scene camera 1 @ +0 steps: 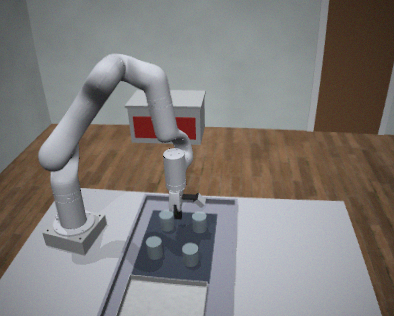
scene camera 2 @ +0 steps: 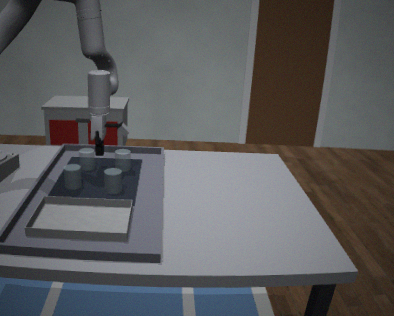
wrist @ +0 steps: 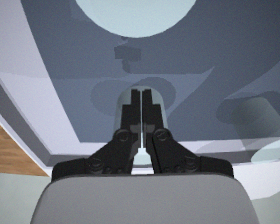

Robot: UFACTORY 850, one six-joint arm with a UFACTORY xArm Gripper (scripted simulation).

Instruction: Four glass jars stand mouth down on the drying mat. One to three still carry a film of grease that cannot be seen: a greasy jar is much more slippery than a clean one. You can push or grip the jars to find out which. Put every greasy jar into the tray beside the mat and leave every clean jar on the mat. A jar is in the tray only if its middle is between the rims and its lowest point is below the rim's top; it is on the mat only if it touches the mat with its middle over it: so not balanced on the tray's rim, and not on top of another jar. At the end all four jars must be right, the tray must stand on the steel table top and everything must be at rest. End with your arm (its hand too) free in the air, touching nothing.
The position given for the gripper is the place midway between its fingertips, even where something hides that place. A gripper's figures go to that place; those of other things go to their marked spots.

Labels:
The gripper [wrist: 141, 102]: 14 cm from the lens. A glass jar [wrist: 142, 158]: 18 cm from the lens.

